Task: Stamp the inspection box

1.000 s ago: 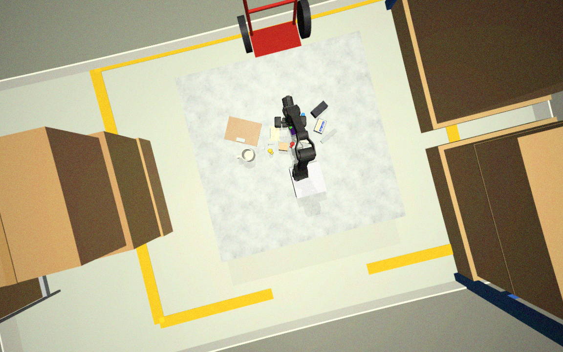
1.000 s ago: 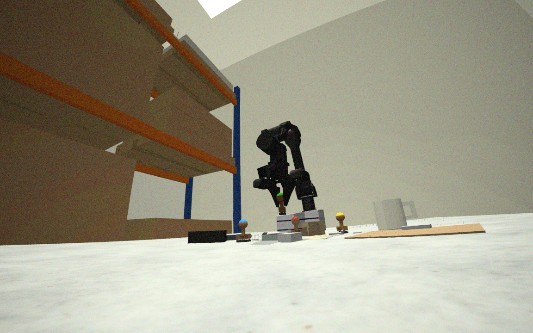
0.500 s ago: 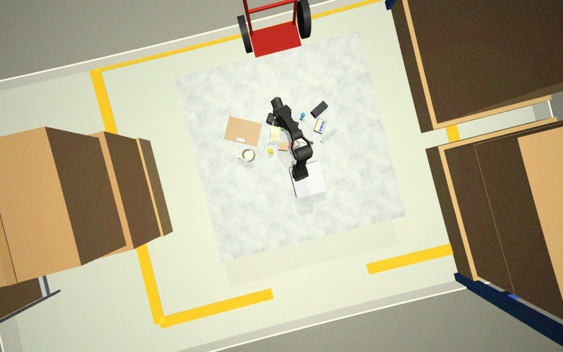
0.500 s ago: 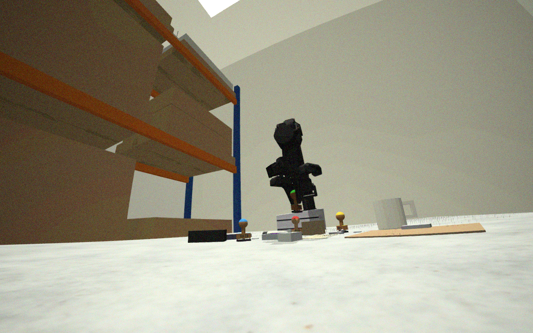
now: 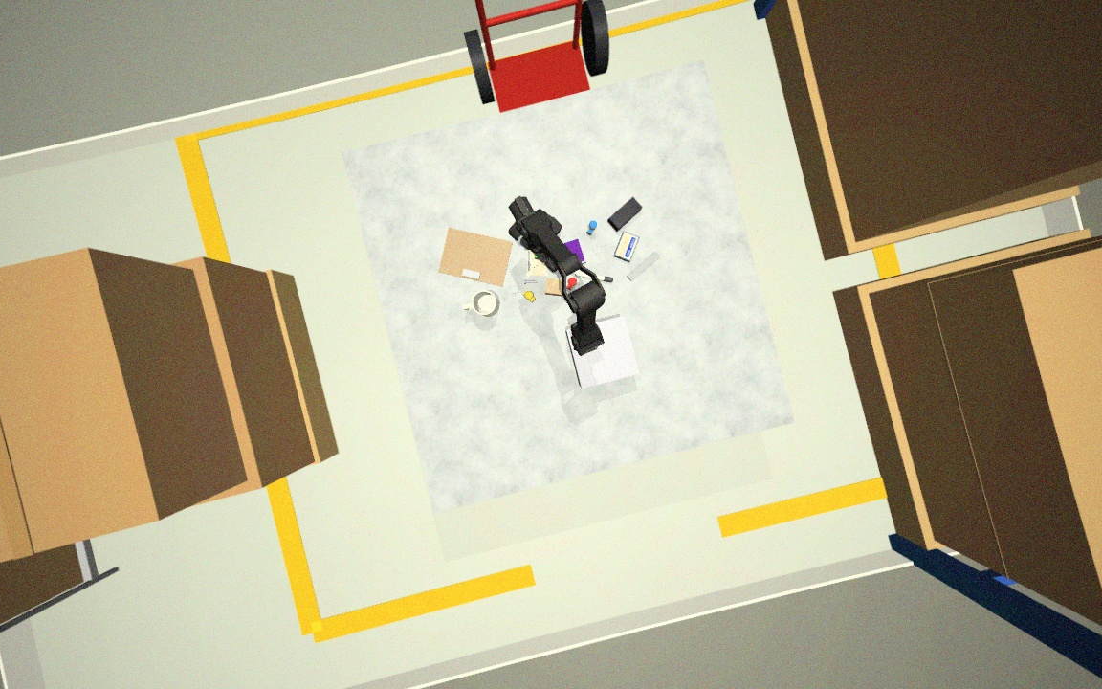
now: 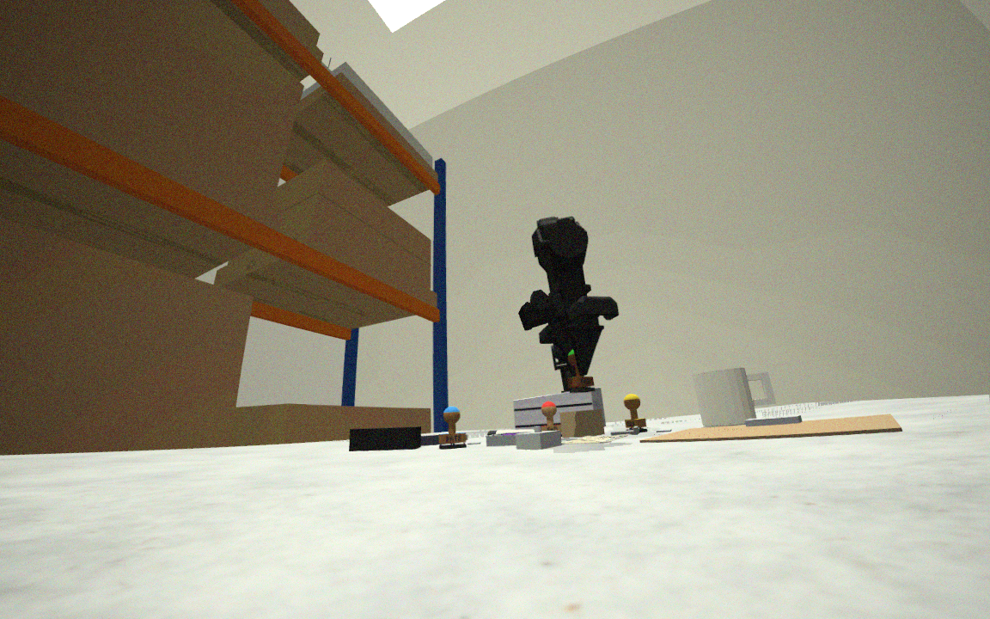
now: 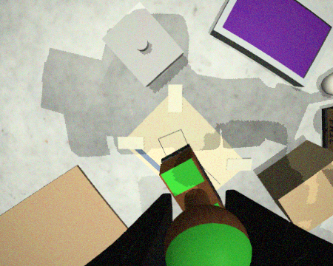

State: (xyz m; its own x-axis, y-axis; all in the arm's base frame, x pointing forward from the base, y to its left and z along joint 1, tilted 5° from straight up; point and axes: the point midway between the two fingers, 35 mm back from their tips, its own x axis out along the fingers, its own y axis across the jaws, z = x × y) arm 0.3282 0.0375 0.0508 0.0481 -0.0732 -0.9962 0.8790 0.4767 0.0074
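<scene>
Now: gripper tip 10 cm above the cream card and 1 cm to the right of it. From my gripper tip the other things lie so: tan box: 12 cm behind, 7 cm below, 1 cm to the right; purple ink pad: 12 cm to the right, 9 cm below, 2 cm behind; green-knobbed stamp: right at my gripper tip.
</scene>
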